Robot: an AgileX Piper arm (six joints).
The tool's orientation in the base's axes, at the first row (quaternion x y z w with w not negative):
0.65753 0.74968 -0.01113 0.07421
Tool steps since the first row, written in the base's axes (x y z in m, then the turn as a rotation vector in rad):
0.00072 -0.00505 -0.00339 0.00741 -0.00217 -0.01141
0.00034 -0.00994 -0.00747 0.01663 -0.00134 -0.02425
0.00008 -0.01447 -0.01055 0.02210 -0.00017 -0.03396
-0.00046 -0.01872 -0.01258 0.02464 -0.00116 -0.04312
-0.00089 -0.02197 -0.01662 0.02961 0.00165 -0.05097
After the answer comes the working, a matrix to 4 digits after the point.
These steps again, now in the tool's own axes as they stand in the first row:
-0.00463 -0.00025 0.00400 -0.00162 0.00610 0.01225
-0.00888 -0.00161 0.00855 -0.00033 0.01428 0.02574
-0.01292 -0.00273 0.01209 0.00136 0.01905 0.03573
-0.01678 -0.00400 0.01453 0.00122 0.02069 0.04515
-0.01942 -0.00519 0.01886 0.00436 0.02534 0.05307

The tool's axes in the first row as the columns of a matrix, in the base's axes (rounded; the answer above uses it unrounded):
-0.1243 0.9875 0.0966
0.9842 0.1351 -0.1143
-0.1259 0.0809 -0.9887

